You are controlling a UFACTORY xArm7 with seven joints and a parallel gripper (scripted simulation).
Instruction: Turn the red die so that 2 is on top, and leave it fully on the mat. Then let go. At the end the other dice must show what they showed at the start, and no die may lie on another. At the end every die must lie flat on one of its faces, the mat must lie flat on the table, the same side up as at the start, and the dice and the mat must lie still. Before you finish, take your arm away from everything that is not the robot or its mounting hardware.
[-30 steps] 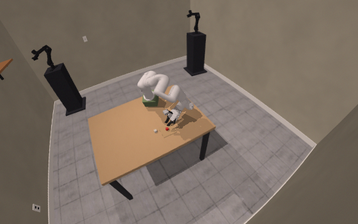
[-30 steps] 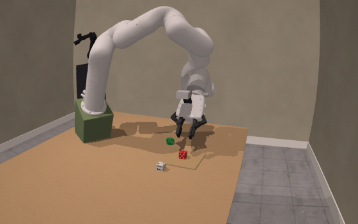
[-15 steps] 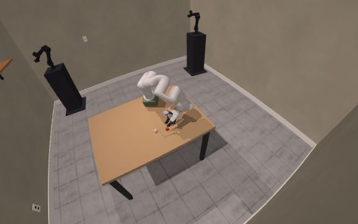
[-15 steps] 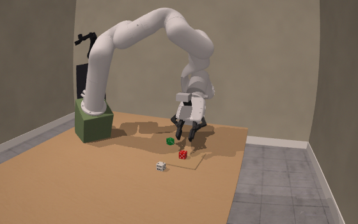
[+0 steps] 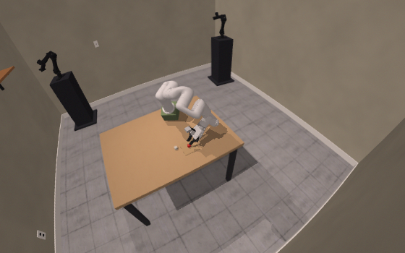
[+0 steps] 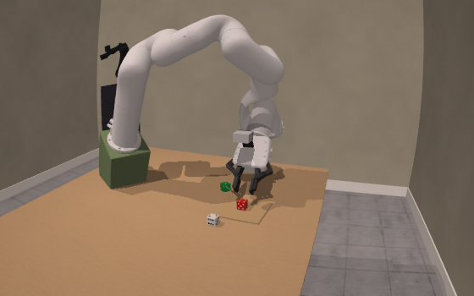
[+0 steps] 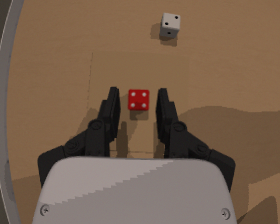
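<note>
My hand is 20 mm to the left of the red die and 50 mm above it. Round my hand: tan mat: 20 mm to the right, 70 mm below; then green die: 100 mm behind, 90 mm to the left, 60 mm below; then white die: 30 mm behind, 130 mm to the right, 60 mm below.
</note>
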